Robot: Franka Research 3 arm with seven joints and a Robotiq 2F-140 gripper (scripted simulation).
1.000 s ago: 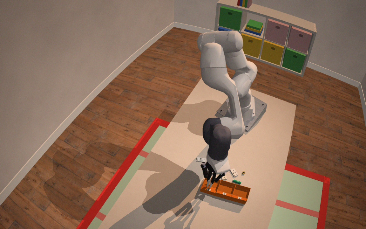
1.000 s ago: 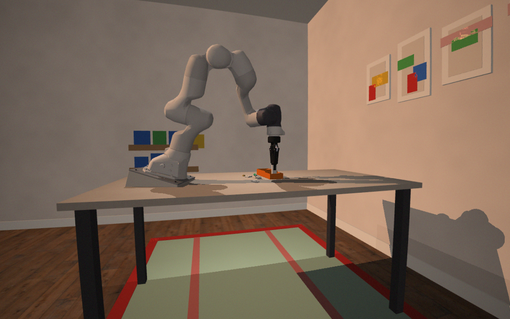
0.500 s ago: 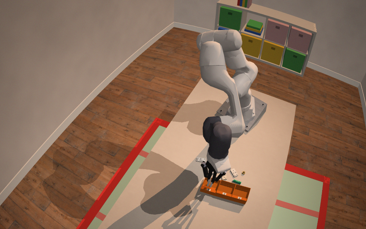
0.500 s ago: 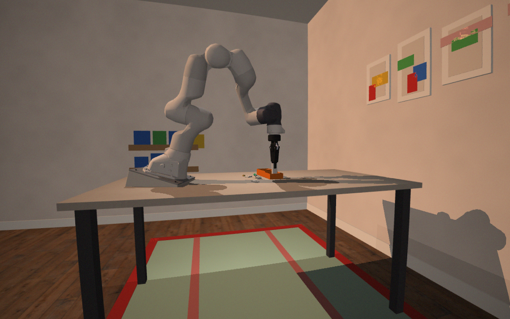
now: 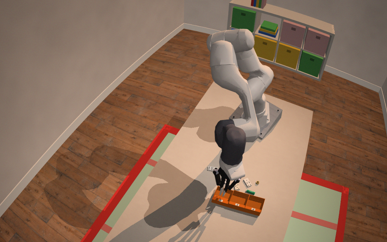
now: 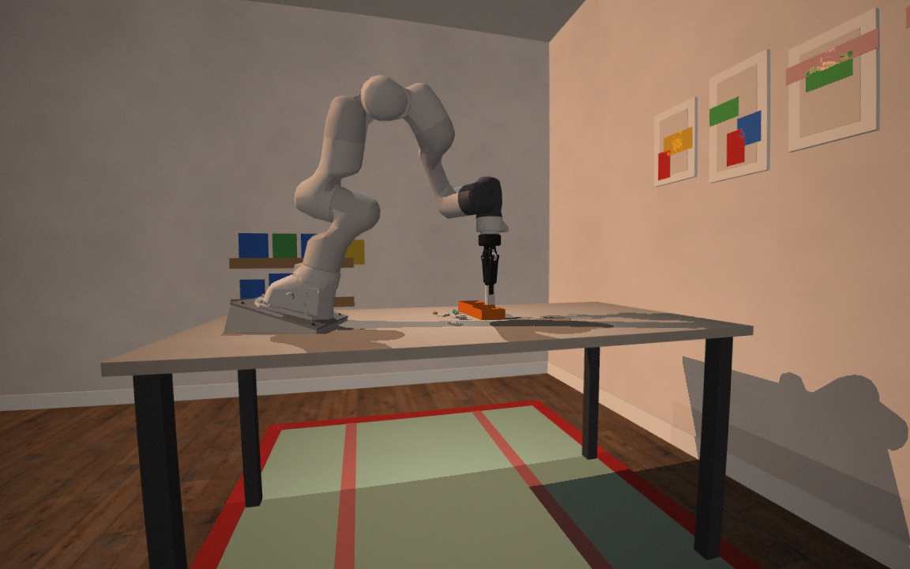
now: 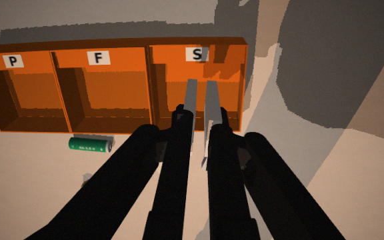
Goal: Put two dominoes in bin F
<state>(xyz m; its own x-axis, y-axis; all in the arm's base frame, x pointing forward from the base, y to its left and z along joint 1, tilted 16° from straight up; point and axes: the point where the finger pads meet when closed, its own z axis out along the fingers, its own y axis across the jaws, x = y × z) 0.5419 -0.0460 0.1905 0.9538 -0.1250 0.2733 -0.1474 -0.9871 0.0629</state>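
My hand is 9 cm to the right of the orange three-compartment bin and 6 cm above it. Round my hand: brass nut 16 cm to the left, 14 cm behind, 7 cm below; then green battery 14 cm to the left, 7 cm below, 7 cm behind; then grey ribbed item 10 cm behind, 7 cm below, 1 cm to the right.
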